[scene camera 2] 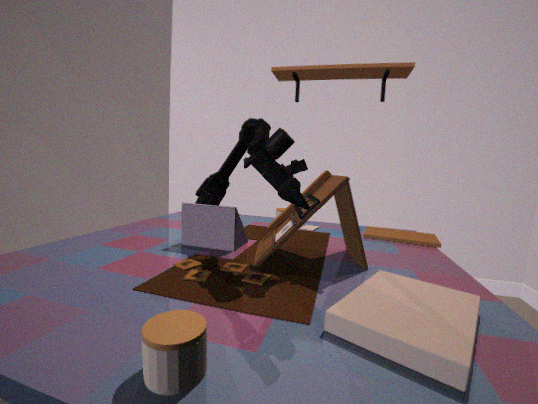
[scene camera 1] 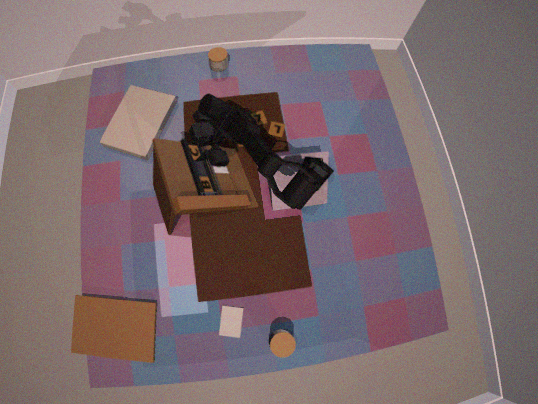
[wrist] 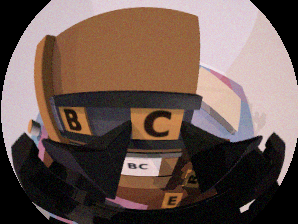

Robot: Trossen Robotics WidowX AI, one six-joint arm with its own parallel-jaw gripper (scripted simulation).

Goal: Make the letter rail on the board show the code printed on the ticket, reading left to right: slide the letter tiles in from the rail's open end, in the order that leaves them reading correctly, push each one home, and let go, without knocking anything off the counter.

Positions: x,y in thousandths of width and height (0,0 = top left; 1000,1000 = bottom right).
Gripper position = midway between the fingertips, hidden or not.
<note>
I see my gripper (scene camera 1: 362,377), a cream slab (scene camera 2: 798,813), a flat orange box (scene camera 1: 228,816), a white ticket (wrist: 448,743), a slanted wooden board (scene camera 1: 328,449) and a brown mat (scene camera 1: 441,627).
The cream slab also shows in scene camera 1 (scene camera 1: 265,283) and in the wrist view (wrist: 730,444). The flat orange box shows as well in scene camera 2 (scene camera 2: 782,590). My gripper shows as well in scene camera 2 (scene camera 2: 572,514) and in the wrist view (wrist: 525,556). The wrist view misses the flat orange box, which is hidden by the slanted wooden board.
</note>
